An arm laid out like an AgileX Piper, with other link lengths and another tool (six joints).
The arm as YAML. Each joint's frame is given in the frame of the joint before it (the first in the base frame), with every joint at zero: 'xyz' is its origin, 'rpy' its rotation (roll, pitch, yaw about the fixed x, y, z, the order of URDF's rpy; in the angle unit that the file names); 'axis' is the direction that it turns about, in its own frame. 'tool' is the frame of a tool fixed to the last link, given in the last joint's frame.
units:
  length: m
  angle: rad
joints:
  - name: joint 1
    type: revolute
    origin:
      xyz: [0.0, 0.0, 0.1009]
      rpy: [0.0, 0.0, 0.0]
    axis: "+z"
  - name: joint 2
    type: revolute
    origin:
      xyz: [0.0, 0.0, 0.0]
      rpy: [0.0, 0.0, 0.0]
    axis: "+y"
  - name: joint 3
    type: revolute
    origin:
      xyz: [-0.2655, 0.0, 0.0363]
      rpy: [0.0, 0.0, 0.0]
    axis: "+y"
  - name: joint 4
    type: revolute
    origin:
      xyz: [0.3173, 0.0, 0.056]
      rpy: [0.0, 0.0, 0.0]
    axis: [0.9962, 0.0, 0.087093]
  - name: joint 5
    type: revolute
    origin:
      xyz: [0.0, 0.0, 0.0]
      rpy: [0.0, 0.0, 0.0]
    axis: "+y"
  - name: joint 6
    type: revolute
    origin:
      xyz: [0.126, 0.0, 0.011]
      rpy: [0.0, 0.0, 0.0]
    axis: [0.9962, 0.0, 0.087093]
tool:
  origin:
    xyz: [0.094, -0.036, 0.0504]
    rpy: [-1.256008, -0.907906, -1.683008]
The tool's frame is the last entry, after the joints.
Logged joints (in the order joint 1, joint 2, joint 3, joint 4, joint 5, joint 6), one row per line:
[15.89 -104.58 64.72 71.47 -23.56 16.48]
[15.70 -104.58 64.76 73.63 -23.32 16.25]
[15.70 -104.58 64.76 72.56 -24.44 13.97]
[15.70 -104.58 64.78 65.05 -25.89 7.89]
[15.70 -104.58 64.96 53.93 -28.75 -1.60]
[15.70 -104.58 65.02 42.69 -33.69 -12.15]
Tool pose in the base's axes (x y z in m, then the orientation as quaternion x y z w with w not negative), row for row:
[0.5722 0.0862 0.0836 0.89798 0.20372 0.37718 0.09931]
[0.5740 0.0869 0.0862 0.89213 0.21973 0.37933 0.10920]
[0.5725 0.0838 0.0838 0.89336 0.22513 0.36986 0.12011]
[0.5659 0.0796 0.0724 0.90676 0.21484 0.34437 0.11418]
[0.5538 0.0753 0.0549 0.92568 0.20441 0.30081 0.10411]
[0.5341 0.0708 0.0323 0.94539 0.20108 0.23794 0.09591]
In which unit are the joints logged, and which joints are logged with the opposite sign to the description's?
The joints are logged in degrees. Opposite sign: joint 2, joint 3, joint 4, joint 5.
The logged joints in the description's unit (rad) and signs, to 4 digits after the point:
[0.2773 1.8253 -1.1296 -1.2474 0.4112 0.2876]
[0.2740 1.8253 -1.1303 -1.2851 0.4070 0.2836]
[0.2740 1.8253 -1.1303 -1.2664 0.4266 0.2438]
[0.2740 1.8253 -1.1306 -1.1353 0.4519 0.1377]
[0.2740 1.8253 -1.1338 -0.9413 0.5018 -0.0279]
[0.2740 1.8253 -1.1348 -0.7451 0.5880 -0.2121]

